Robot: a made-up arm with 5 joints.
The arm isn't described. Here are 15 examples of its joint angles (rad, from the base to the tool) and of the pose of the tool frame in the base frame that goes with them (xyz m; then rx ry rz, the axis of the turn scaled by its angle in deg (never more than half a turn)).
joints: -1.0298 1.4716 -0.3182 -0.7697 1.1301
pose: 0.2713 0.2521 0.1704 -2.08 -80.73 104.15
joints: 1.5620 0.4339 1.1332 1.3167 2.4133
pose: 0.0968 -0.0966 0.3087 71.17 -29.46 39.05
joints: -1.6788 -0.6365 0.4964 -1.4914 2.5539
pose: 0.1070 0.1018 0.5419 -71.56 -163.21 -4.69
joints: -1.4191 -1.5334 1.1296 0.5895 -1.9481
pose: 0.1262 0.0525 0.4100 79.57 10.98 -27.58
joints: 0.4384 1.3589 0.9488 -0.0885 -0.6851
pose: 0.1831 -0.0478 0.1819 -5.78 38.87 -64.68
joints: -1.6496 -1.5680 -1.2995 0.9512 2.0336
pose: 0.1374 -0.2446 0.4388 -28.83 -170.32 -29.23
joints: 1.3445 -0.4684 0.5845 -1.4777 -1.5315
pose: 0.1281 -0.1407 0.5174 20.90 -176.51 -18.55
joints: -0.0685 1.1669 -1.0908 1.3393 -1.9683
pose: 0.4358 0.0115 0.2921 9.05 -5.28 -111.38
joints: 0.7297 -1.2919 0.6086 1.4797 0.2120
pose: 0.1264 -0.0321 0.4457 -19.41 -40.54 -30.80
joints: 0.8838 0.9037 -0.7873 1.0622 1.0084
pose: 0.3069 -0.2610 0.3298 -17.91 -13.59 4.29
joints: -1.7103 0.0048 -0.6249 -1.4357 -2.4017
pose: 0.0964 0.1547 0.5964 -134.01 -74.88 -13.73
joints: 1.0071 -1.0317 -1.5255 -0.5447 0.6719
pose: -0.0226 0.1845 0.4994 67.50 63.59 -17.00
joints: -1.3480 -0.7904 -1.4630 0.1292 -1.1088
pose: 0.0852 -0.1459 0.5935 -140.94 46.40 4.01
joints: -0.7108 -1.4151 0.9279 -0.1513 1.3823
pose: 0.1497 0.0222 0.4771 -43.05 -133.73 60.31
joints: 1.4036 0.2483 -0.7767 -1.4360 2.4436
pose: 0.1296 -0.2000 0.5754 150.95 -51.45 15.12
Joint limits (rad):
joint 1: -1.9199..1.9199
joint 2: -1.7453..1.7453
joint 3: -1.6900..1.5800
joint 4: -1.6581..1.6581
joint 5: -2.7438..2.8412
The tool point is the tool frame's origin. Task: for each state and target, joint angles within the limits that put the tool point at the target. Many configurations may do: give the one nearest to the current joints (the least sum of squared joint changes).
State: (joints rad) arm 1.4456 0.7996 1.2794 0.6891 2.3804
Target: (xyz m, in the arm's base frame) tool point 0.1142 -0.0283 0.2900
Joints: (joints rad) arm 0.9354 1.4724 1.5153 0.4202 2.3804
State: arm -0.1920 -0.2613 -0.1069 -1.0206 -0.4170
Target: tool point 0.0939 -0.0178 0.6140
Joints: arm -0.4154 -0.7628 -0.3741 -1.0914 -0.4170
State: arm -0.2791 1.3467 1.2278 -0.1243 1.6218
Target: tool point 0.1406 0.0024 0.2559
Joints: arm -0.4040 1.4209 1.4625 -0.0543 1.6218
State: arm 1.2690 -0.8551 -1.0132 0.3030 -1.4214
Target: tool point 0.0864 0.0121 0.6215
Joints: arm 1.0096 -0.8381 -0.7068 0.4796 -1.4214
